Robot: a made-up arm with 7 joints. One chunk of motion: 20 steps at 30 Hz.
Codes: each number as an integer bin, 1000 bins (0 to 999) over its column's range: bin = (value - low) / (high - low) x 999, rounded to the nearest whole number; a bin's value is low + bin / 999 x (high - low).
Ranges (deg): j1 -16..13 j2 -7..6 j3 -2..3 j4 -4..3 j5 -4..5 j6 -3..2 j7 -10..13
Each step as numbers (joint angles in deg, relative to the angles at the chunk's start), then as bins.
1 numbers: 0.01 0.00 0.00 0.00 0.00 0.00 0.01
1 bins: 552 538 400 571 444 599 435
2 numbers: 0.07 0.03 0.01 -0.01 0.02 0.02 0.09
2 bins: 554 540 402 569 446 603 438
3 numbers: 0.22 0.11 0.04 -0.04 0.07 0.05 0.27
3 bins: 559 546 408 565 452 609 446
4 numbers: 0.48 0.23 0.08 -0.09 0.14 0.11 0.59
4 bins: 568 556 416 558 460 621 460
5 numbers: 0.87 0.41 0.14 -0.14 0.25 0.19 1.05
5 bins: 581 569 428 551 472 637 480
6 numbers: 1.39 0.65 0.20 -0.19 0.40 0.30 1.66
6 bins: 599 588 440 544 488 659 506
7 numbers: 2.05 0.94 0.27 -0.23 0.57 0.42 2.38
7 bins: 622 610 454 538 507 683 538
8 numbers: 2.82 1.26 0.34 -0.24 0.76 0.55 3.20
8 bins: 648 635 468 537 528 709 573
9 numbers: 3.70 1.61 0.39 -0.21 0.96 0.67 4.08
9 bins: 679 662 478 541 551 733 612
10 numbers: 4.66 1.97 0.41 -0.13 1.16 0.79 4.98
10 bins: 712 689 482 552 573 757 651
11 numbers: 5.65 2.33 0.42 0.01 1.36 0.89 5.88
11 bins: 746 717 484 572 595 777 690
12 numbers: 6.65 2.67 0.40 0.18 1.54 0.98 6.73
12 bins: 780 743 480 597 615 795 727
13 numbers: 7.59 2.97 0.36 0.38 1.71 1.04 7.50
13 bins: 813 766 472 625 634 807 760
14 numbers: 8.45 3.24 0.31 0.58 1.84 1.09 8.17
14 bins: 842 787 462 654 648 817 789
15 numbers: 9.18 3.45 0.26 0.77 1.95 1.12 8.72
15 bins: 867 803 452 681 660 823 813
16 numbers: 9.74 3.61 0.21 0.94 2.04 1.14 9.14
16 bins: 887 815 442 705 670 827 831
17 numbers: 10.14 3.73 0.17 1.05 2.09 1.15 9.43
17 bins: 900 825 434 721 676 829 844
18 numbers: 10.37 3.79 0.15 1.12 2.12 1.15 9.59
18 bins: 908 829 430 731 679 829 851
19 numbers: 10.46 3.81 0.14 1.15 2.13 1.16 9.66
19 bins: 912 831 428 735 680 831 854
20 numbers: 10.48 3.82 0.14 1.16 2.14 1.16 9.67
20 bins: 912 831 428 736 682 831 854
